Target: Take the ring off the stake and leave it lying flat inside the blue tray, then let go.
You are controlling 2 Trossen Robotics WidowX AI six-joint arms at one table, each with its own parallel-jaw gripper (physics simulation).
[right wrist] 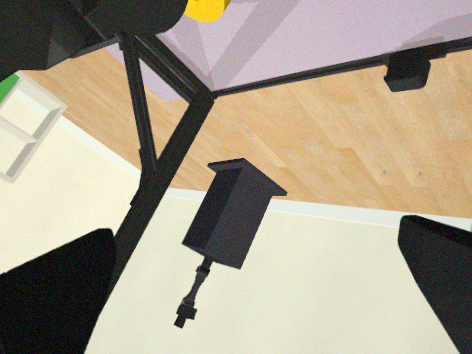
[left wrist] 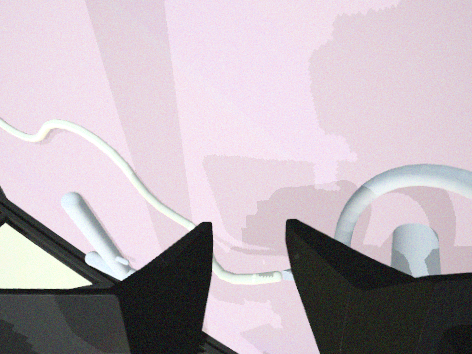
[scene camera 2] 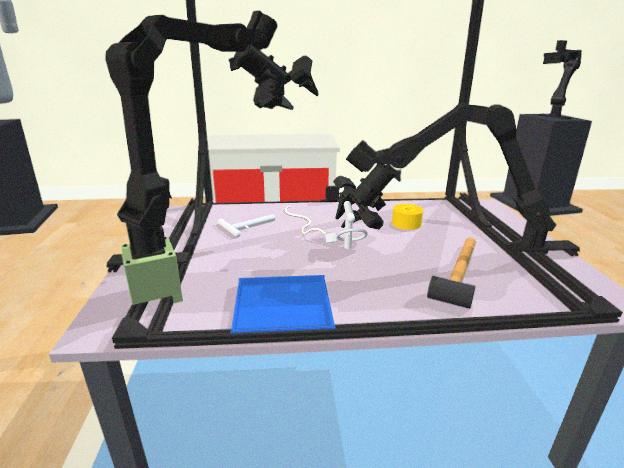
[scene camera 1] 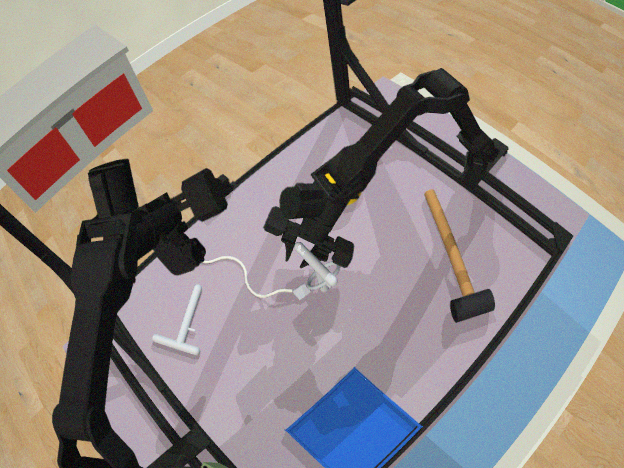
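Where they show: left gripper, between the fingertips: (left wrist: 249,230) (scene camera 2: 339,223) (scene camera 1: 293,263); right gripper, between the fingertips: (right wrist: 258,236) (scene camera 2: 305,101); left arm's base, origin of its link: (scene camera 2: 532,244) (scene camera 1: 476,164); right arm's base, origin of its link: (scene camera 2: 147,250).
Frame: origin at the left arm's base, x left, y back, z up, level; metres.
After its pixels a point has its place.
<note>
The upright white stake (scene camera 1: 315,264) {z 0.091, x -0.282, y -0.421 m} (scene camera 2: 348,239) {z 0.009, x -0.266, y -0.427 m} (left wrist: 415,250) {z -0.004, x -0.278, y -0.412 m} has a bar across its top. The pale grey ring (scene camera 2: 365,235) {z 0.011, x -0.260, y -0.374 m} (left wrist: 420,175) {z -0.008, x -0.292, y -0.376 m} is around its post, low over the table, with a small tab (scene camera 1: 300,291) {z 0.004, x -0.314, y -0.453 m} (scene camera 2: 330,237) {z 0.002, x -0.313, y -0.454 m} and a white cord at its side. My left gripper (scene camera 1: 295,262) {z 0.022, x -0.346, y -0.403 m} (left wrist: 249,230) {z 0.022, x -0.346, y -0.403 m} is partly open beside the stake's top bar. Its fingers stand apart with nothing seen between them; ring and stake show to the right in the left wrist view. My right gripper (scene camera 2: 304,101) {z 0.350, x -0.424, y -0.470 m} (right wrist: 258,236) {z 0.350, x -0.424, y -0.470 m} is open, empty and high up. The blue tray (scene camera 1: 383,425) {z -0.013, x -0.056, y -0.679 m} (scene camera 2: 282,317) {z -0.013, x -0.075, y -0.725 m} is empty.
A white T-shaped piece (scene camera 1: 189,312) {z -0.001, x -0.537, y -0.580 m} (scene camera 2: 254,222) {z -0.005, x -0.531, y -0.585 m} (left wrist: 92,230) {z -0.005, x -0.534, y -0.554 m} lies flat on the table. A mallet (scene camera 1: 472,305) {z 0.030, x 0.049, y -0.395 m} (scene camera 2: 451,292) {z 0.018, x 0.066, y -0.403 m} lies at the right. A yellow roll (scene camera 2: 407,217) {z 0.020, x -0.283, y -0.199 m} (right wrist: 207,10) {z 0.030, x -0.340, y -0.155 m} stands behind the stake. Black rails edge the table; a green block (scene camera 2: 153,279) {z 0.048, x -0.244, y -0.930 m} is at the left arm base.
</note>
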